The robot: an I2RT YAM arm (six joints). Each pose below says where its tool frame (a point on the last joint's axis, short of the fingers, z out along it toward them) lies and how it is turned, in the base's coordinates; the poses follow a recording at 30 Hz.
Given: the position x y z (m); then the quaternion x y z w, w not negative.
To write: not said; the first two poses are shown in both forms.
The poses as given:
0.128 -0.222 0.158 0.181 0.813 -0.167 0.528
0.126 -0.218 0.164 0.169 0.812 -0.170 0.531
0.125 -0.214 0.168 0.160 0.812 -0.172 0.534
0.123 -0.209 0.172 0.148 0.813 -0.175 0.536
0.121 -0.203 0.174 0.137 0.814 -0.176 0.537
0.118 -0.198 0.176 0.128 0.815 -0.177 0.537
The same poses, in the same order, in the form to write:
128 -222 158 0.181 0.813 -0.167 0.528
126 -218 164 0.169 0.812 -0.170 0.531
125 -214 168 0.160 0.812 -0.172 0.534
123 -209 172 0.148 0.813 -0.175 0.536
121 -203 174 0.137 0.814 -0.176 0.537
118 -198 176 0.128 0.815 -0.177 0.537

